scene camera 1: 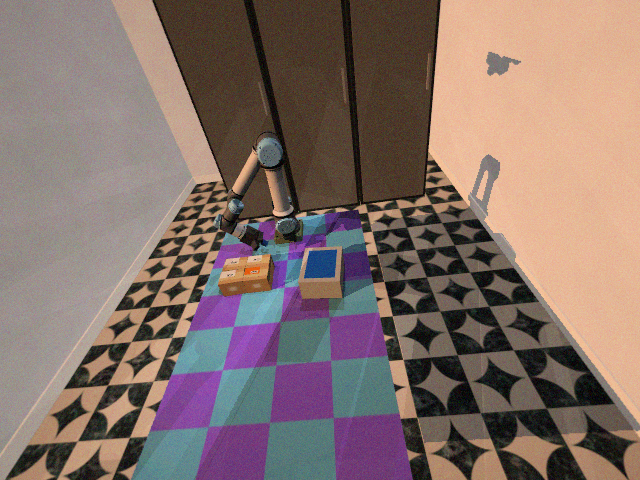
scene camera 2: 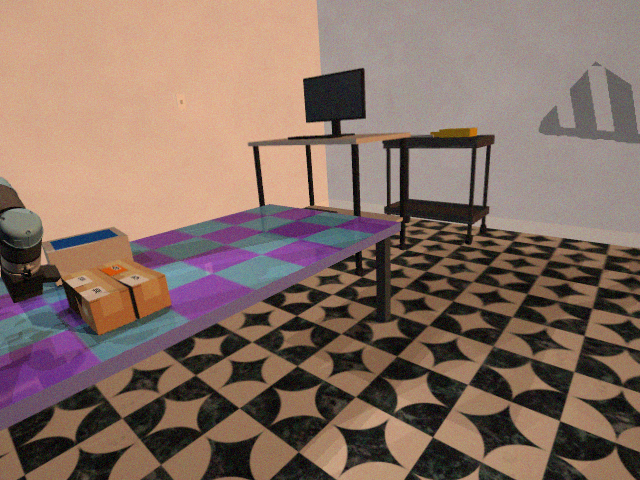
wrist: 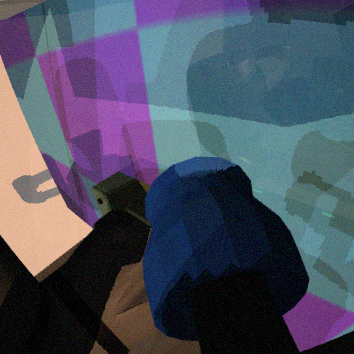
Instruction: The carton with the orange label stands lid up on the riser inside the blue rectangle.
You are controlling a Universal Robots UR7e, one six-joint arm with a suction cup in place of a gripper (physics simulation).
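Frame: origin at the arm's base, x ahead, y left, z up, level; centimetres.
Seen in the pictures: hand, tool point: point(scene camera 1: 266, 244) point(wrist: 198, 206).
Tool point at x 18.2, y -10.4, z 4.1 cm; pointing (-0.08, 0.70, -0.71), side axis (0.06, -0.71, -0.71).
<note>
Offsets run from my tool point to a thing's top centre. Level surfaces: height alone.
The carton with the orange label @(dx +24.0, dy -1.9, dz +0.5 cm) point(scene camera 1: 253, 270) point(scene camera 2: 112, 270) stands lid up on the checkered table, in a close block with other cartons. A beige riser @(dx +24.2, dy +32.9, dz +3.2 cm) point(scene camera 1: 321, 289) point(scene camera 2: 105, 252) stands apart to its right in scene camera 1. The riser's top bears a filled blue rectangle @(dx +24.2, dy +32.9, dz +3.2 cm) point(scene camera 1: 321, 263) point(scene camera 2: 85, 239), with no carton on it. My gripper point(scene camera 1: 263, 243) point(wrist: 200, 187), a dark blue suction cup, is open and holds nothing. It is tilted behind the cartons, near the arm's base, touching no carton. In scene camera 2 the cup is hidden. Neither carton nor riser shows in the wrist view.
Three plain cartons @(dx +24.6, dy -15.1, dz +0.5 cm) point(scene camera 1: 230, 274) @(dx +14.9, dy -15.4, dz +0.5 cm) point(scene camera 2: 97, 292) with white labels adjoin the orange-labelled one. The arm's base plate point(scene camera 1: 281, 237) is on the table @(dz -8.8 cm) point(scene camera 1: 305, 387) point(scene camera 2: 232, 248) behind them. Tall cabinets point(scene camera 1: 315, 103) stand behind. A desk with a monitor point(scene camera 2: 334, 98) and a cart point(scene camera 2: 439, 142) stand farther off.
</note>
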